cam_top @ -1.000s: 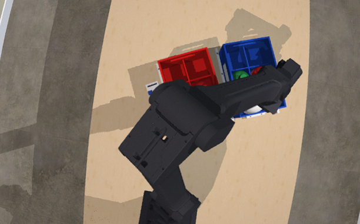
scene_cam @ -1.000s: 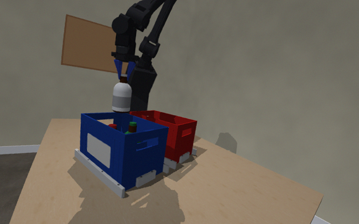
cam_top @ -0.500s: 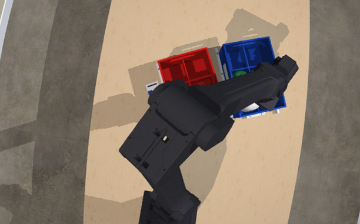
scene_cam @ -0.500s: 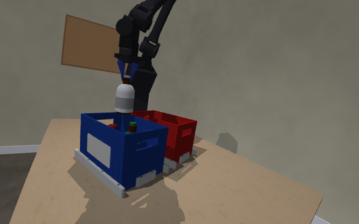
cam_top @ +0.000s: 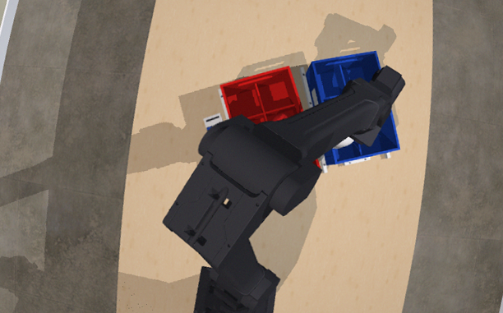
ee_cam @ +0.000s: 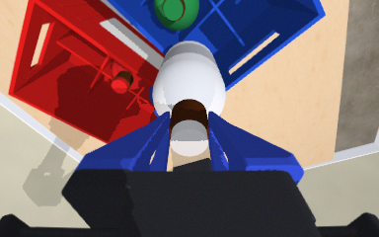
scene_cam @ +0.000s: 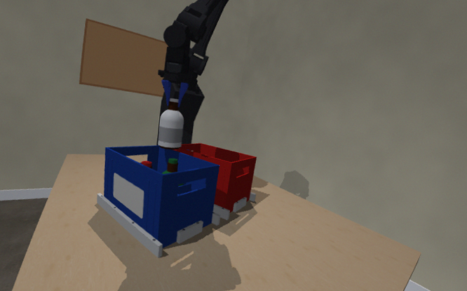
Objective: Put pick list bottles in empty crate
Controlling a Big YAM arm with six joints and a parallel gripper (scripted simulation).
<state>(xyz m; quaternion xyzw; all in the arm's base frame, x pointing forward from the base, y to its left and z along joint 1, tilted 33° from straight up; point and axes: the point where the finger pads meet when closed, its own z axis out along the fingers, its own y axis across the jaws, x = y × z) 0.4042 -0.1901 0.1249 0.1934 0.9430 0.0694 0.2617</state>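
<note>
Right now my hand is 60 mm above the white-label bottle and 10 mm past it. Also, from my hand: green-label bottle 240 mm below, 60 mm ahead; blue-label bottle 240 mm below, 90 mm to the left, 70 mm behind; blue crate 240 mm below, 80 mm ahead, 50 mm to the right.
</note>
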